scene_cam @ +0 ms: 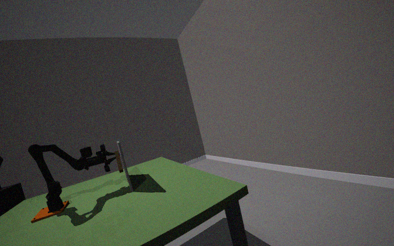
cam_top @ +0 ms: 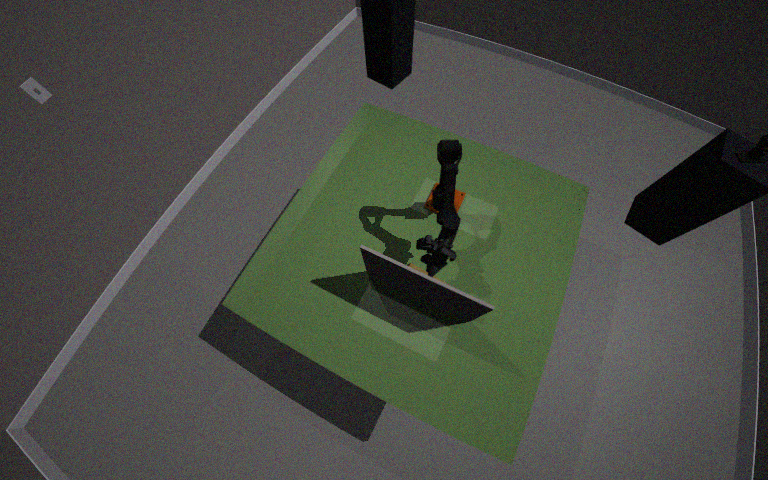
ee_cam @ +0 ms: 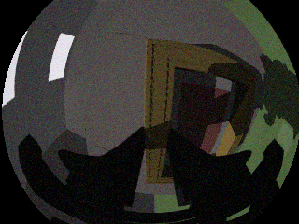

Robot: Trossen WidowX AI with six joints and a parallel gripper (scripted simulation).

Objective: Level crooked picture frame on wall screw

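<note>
Now: gripper tip 5 cm above the picture frame, 1 cm to the left of it and 1 cm short of it. The rest, counted from my gripper tip: wall panel (6 cm below, 2 cm ahead, 1 cm to the right).
</note>
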